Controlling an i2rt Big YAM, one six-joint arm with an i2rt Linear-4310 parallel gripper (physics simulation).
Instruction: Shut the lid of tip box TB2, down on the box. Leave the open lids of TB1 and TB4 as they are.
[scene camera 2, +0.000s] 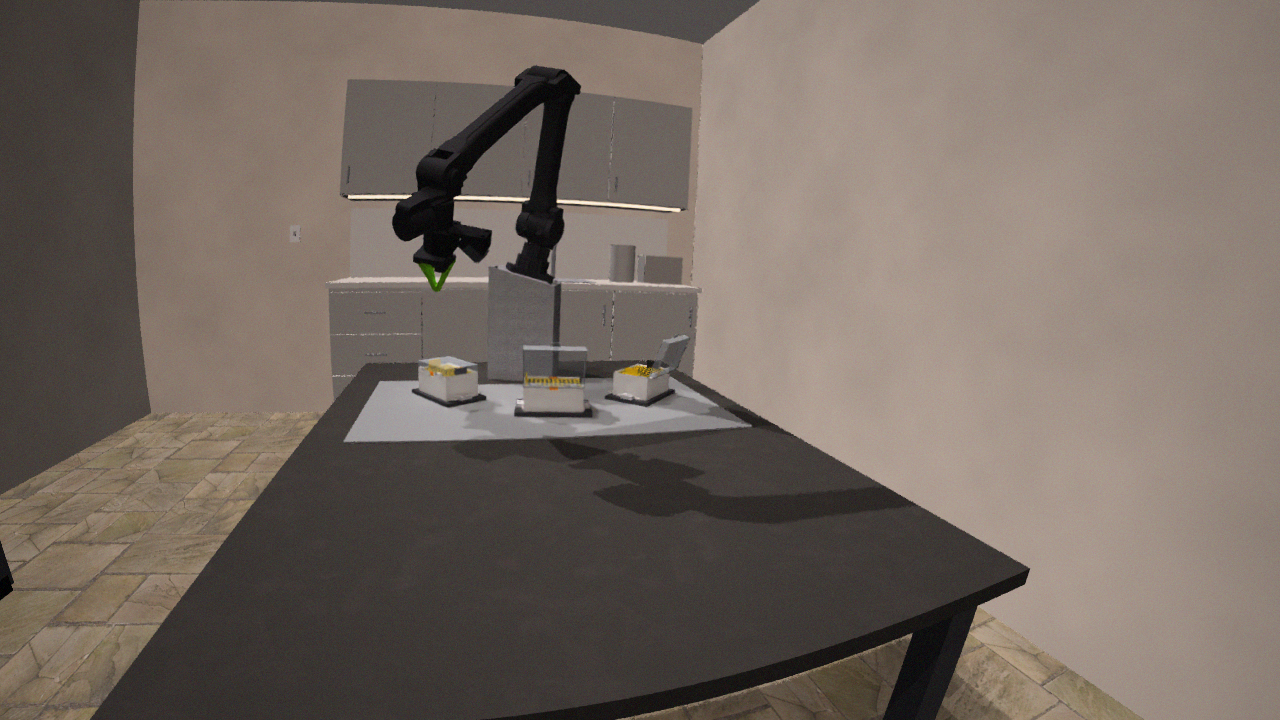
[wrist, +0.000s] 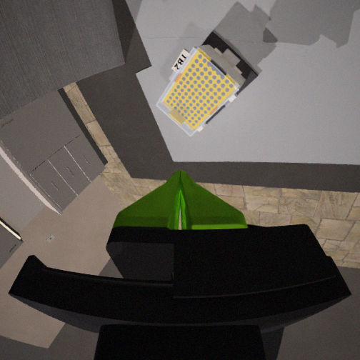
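Pixels of known places: gripper, fingertip midpoint: (scene camera 2: 436, 290); arm's base, link origin: (scene camera 2: 528, 275).
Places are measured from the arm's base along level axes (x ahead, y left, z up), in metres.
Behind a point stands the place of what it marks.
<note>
Tip box TB2 (scene camera 2: 448, 385) @(x 0.288, y -0.218, z -0.220 m) (wrist: 200, 90) stands at the left of the mat in the scene view; its label (wrist: 180, 60) is readable in the wrist view. Its clear lid (scene camera 2: 449, 362) @(x 0.221, y -0.213, z -0.184 m) lies down over the box top, above the yellow tip rack. A middle box (scene camera 2: 553, 398) @(x 0.396, y -0.012, z -0.226 m) has its clear lid (scene camera 2: 554, 360) @(x 0.434, y -0.020, z -0.141 m) upright. A right box (scene camera 2: 639, 385) @(x 0.334, y 0.195, z -0.221 m) has its lid (scene camera 2: 674, 351) @(x 0.341, y 0.271, z -0.145 m) open and leaning back. I cannot tell which of these two is TB1 or TB4. My gripper (scene camera 2: 435, 287) @(x 0.271, y -0.242, z -0.023 m) (wrist: 179, 176) is shut and empty, high above TB2 and apart from it.
The boxes stand on a light grey mat (scene camera 2: 380, 428) @(x 0.436, y -0.353, z -0.261 m) (wrist: 300, 130) on the dark table (scene camera 2: 537, 573) @(x 0.939, y -0.152, z -0.264 m). The grey arm pedestal (scene camera 2: 514, 326) @(x 0.072, y -0.044, z -0.126 m) rises behind the boxes. A counter (scene camera 2: 375, 313) with cabinets (scene camera 2: 393, 134) stands farther back. A wall (scene camera 2: 984, 268) is at the right.
</note>
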